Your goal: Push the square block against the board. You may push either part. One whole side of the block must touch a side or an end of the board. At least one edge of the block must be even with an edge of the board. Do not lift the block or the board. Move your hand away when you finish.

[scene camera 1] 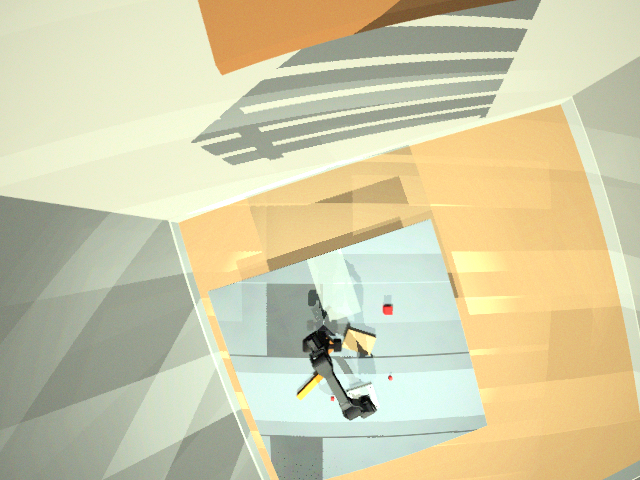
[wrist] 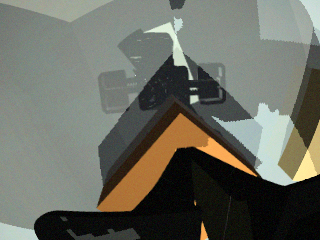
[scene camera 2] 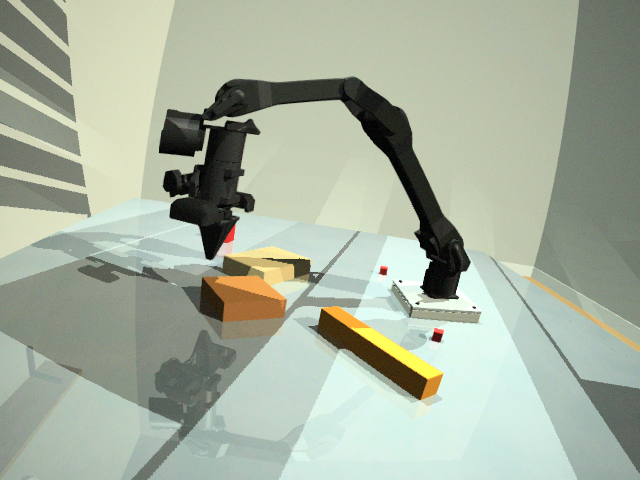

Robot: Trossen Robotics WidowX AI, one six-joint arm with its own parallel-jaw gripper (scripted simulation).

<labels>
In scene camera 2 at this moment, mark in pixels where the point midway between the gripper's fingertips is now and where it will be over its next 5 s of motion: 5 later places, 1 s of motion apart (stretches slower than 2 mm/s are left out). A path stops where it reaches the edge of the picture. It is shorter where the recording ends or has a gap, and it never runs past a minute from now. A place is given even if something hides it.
My gripper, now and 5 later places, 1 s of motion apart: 209, 259; 200, 291; 212, 314; 226, 310; 240, 308; 254, 306
</labels>
